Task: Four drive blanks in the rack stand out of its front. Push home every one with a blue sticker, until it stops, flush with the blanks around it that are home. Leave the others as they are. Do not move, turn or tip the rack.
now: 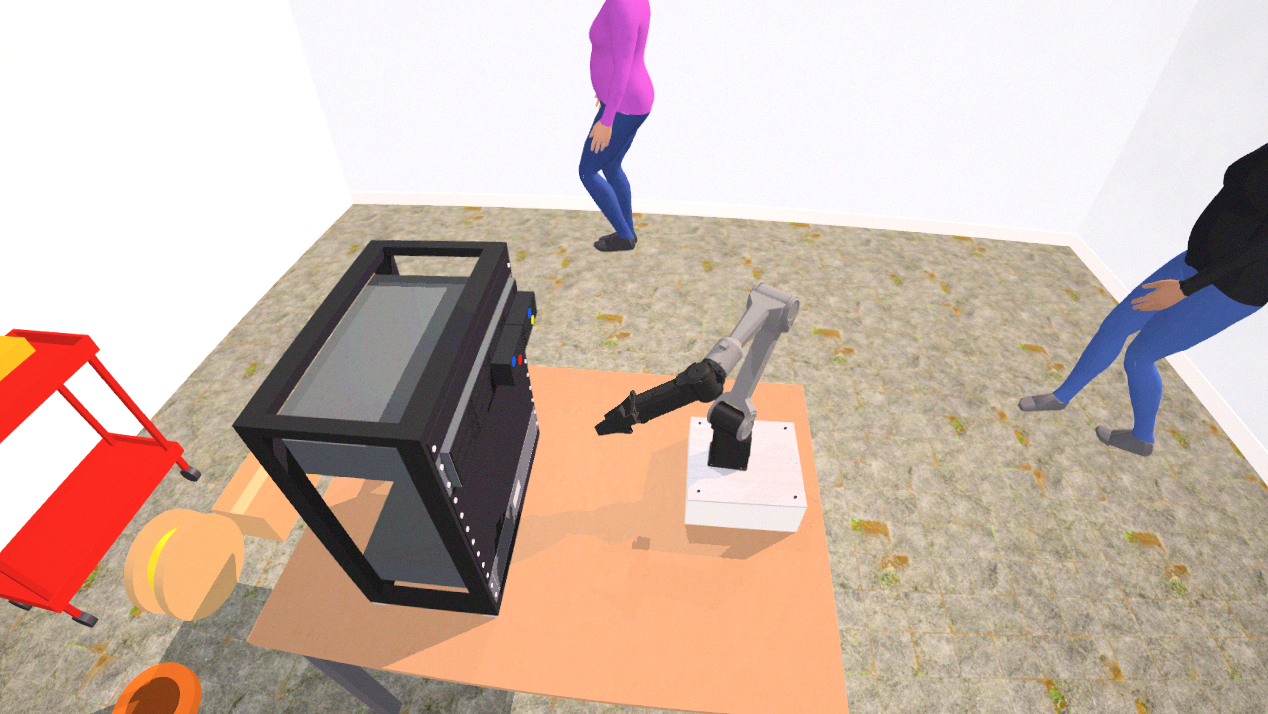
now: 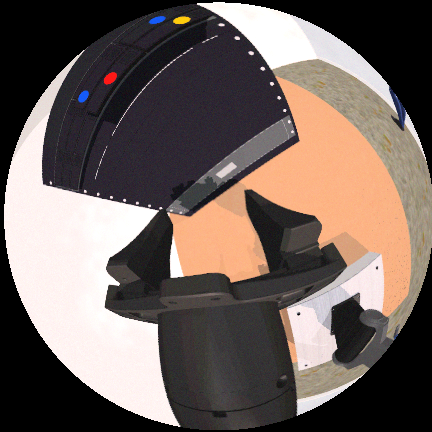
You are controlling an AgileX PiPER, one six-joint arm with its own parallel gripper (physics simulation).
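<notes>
The black rack (image 1: 330,431) (image 2: 195,115) stands upright on the table, its front towards the arm. Dark blanks stand out near the top of its front in two neighbouring groups. The far group (image 1: 523,304) bears a blue sticker (image 1: 529,313) (image 2: 157,20) and a yellow sticker (image 1: 532,321) (image 2: 181,20). The nearer group (image 1: 503,364) bears another blue sticker (image 1: 513,361) (image 2: 83,96) and a red sticker (image 1: 519,360) (image 2: 110,78). Exact seams between blanks are hard to tell. My gripper (image 1: 601,429) (image 2: 205,207) is open and empty, in front of the rack and apart from it.
The orange-brown table (image 1: 638,620) (image 2: 340,165) carries the arm's white base (image 1: 754,514) (image 2: 305,325). A red cart (image 1: 133,440) stands left, beyond a round wooden object (image 1: 208,558). Two people stand beyond the table, one in pink (image 1: 621,62), one in black (image 1: 1228,221).
</notes>
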